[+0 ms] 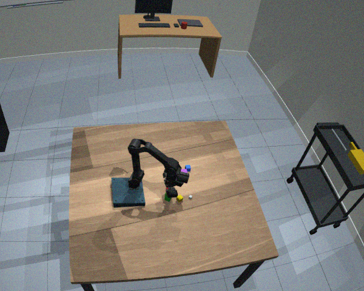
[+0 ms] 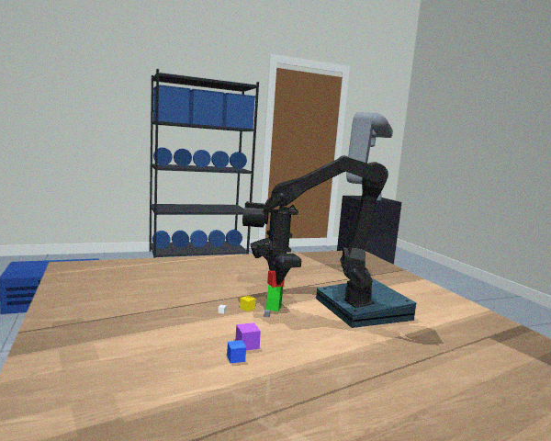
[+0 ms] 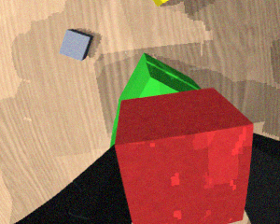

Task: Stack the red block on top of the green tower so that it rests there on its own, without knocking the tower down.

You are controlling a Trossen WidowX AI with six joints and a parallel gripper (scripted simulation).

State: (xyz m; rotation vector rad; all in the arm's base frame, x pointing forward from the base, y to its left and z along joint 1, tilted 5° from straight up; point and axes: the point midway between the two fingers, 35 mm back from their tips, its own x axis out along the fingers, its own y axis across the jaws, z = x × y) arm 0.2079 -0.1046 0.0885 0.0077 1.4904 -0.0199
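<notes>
My gripper tip is 10 mm below the red block. The rest, counted from my gripper tip: small white block (150 mm ahead, 10 mm to the right, 70 mm below); small grey block (40 mm ahead, 40 mm to the left, 70 mm below); yellow block (80 mm ahead, 20 mm to the right, 60 mm below).
</notes>
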